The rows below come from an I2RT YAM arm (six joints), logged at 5 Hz.
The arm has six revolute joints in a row. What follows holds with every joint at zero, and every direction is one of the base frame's. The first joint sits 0.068 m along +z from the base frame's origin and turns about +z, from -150 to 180 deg. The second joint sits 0.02 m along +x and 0.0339 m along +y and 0.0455 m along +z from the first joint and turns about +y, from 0 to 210 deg. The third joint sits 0.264 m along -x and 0.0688 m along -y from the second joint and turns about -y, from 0 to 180 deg. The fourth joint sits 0.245 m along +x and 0.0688 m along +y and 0.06 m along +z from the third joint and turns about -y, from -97 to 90 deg. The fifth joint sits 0.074 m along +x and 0.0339 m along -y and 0.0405 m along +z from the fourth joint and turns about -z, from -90 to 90 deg. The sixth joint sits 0.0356 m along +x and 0.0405 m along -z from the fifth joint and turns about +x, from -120 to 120 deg. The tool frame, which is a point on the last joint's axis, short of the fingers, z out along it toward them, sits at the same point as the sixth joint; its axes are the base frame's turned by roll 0, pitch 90 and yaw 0 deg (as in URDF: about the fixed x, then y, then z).
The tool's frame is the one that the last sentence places.
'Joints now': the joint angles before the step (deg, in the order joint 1, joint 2, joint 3, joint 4, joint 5, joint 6). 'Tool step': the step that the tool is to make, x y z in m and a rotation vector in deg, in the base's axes. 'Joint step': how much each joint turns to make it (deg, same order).
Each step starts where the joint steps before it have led.
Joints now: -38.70 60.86 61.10 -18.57 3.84 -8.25
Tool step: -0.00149 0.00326 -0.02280 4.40 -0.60 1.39
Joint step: 0.00 -1.27 -4.87 1.18 -2.58 3.13
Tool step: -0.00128 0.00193 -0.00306 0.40 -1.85 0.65
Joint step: 0.00 -0.89 -1.60 1.89 -1.11 1.16
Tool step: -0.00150 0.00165 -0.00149 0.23 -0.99 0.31
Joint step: 0.00 -0.70 -0.92 0.84 -0.55 0.65
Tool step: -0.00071 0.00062 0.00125 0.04 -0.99 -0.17
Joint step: 0.00 -0.33 -0.17 0.59 -0.04 0.67
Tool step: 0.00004 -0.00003 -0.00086 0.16 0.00 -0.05
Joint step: 0.00 0.00 -0.16 0.06 0.01 0.13
